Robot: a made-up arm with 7 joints.
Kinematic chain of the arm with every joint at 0, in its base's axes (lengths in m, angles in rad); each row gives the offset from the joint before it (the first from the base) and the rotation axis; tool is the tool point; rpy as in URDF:
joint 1: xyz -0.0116 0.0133 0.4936 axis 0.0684 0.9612 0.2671
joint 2: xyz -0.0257 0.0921 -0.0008 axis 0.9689 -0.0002 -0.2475
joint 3: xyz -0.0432 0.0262 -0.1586 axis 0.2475 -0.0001 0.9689
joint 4: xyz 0.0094 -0.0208 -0.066 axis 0.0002 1 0
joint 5: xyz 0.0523 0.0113 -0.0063 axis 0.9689 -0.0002 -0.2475
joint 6: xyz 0.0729 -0.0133 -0.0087 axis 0.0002 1 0
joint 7: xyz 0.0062 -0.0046 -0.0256 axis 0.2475 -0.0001 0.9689
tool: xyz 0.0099 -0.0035 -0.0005 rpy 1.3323 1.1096 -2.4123
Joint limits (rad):
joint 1: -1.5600..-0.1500
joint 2: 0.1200..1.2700
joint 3: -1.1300..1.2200
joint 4: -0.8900..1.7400
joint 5: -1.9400..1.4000
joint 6: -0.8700..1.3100
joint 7: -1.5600..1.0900
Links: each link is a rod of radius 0.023 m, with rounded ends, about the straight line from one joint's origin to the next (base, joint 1, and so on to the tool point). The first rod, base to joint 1, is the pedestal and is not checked.
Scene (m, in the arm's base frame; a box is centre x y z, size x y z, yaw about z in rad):
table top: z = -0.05
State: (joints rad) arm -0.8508 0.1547 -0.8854 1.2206 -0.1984 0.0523 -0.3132
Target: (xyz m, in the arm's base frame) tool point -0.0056 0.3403 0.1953
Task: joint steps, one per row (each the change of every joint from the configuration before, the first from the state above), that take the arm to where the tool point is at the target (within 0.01 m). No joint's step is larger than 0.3 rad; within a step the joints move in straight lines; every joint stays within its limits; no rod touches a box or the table.
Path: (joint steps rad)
1: 0.2644 0.2907 -0.0463 0.1594 0.0258 -0.0171 0.0103
2: 0.2644 0.2906 -0.0464 0.1594 0.0258 -0.0171 0.0103

